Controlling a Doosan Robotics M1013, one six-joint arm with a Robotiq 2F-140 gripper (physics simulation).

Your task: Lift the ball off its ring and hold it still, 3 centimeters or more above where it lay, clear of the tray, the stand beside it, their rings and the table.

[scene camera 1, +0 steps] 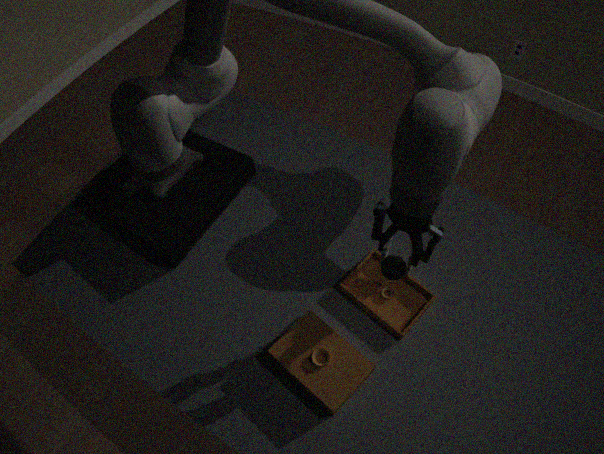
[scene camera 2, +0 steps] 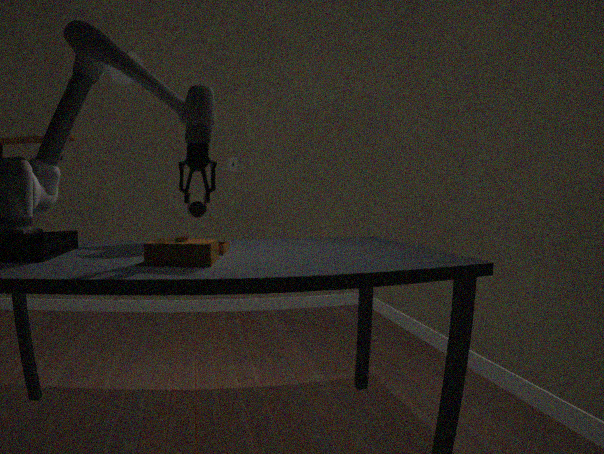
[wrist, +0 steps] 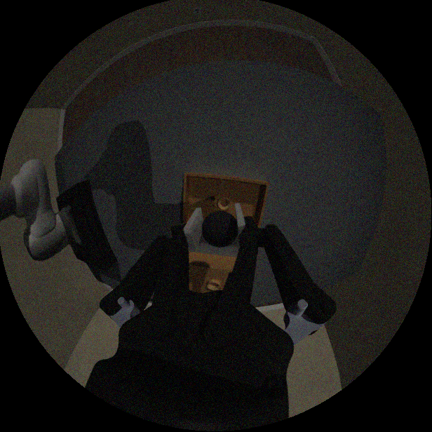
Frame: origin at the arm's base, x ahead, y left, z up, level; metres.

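Where they show: gripper, between the fingertips: (scene camera 1: 395, 264) (scene camera 2: 197, 213); arm's base, origin of its link: (scene camera 1: 161, 165) (scene camera 2: 13, 234).
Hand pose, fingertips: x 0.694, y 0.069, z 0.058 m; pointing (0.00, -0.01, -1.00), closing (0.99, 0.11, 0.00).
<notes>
Things, the pixels of their top centre, and the offset from my fingertips. "spot": a spot on its surface instead. Level surfaces: height alone.
- dark ball, centre of its top: (scene camera 1: 395, 261) (scene camera 2: 197, 201) dz +0.041, dx +0.002, dy -0.017 m
- wooden tray, a spot on its surface: (scene camera 1: 425, 306) spot: dz -0.097, dx +0.099, dy -0.004 m
- small bare ring, a spot on its surface: (scene camera 1: 386, 293) spot: dz -0.122, dx +0.003, dy -0.016 m
- grey table, height of its surface: dz -0.125 m
The dark ball (scene camera 1: 394, 267) (scene camera 2: 197, 209) (wrist: 220, 229) is held between the fingertips of my gripper (scene camera 1: 397, 261) (scene camera 2: 197, 201) (wrist: 218, 214), which is shut on it. The ball hangs in the air, well above the tray and the stand, with a wide gap below it in the second scene view. The wooden tray (scene camera 1: 425, 306) (wrist: 225, 179) has a small bare ring (scene camera 1: 386, 293) (wrist: 223, 203) on its floor. The wooden stand (scene camera 1: 345, 370) (scene camera 2: 180, 254) (wrist: 225, 261) beside it bears another ring (scene camera 1: 320, 357) (scene camera 2: 181, 239) (wrist: 214, 284), which is empty.
The tray and the stand rest on the grey table (scene camera 1: 475, 350) (scene camera 2: 325, 260) (wrist: 300, 150), a narrow gap between them. The arm's dark base plate (scene camera 1: 200, 200) (scene camera 2: 55, 245) lies at the left. The arm casts broad shadows across the table.
</notes>
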